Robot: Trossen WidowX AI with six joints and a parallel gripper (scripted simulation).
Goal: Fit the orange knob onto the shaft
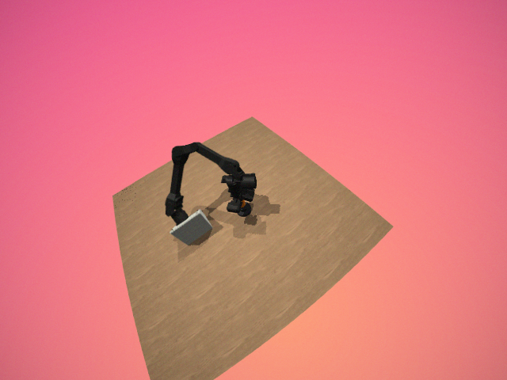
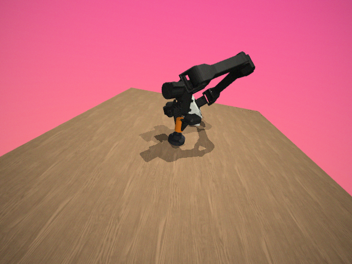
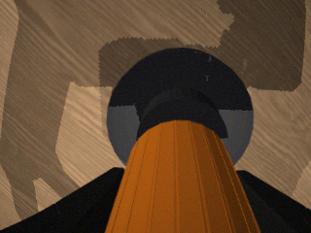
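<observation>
Right now my gripper tip is 20 mm below the orange knob. Round my gripper tip: dark round pedestal 40 mm below.
</observation>
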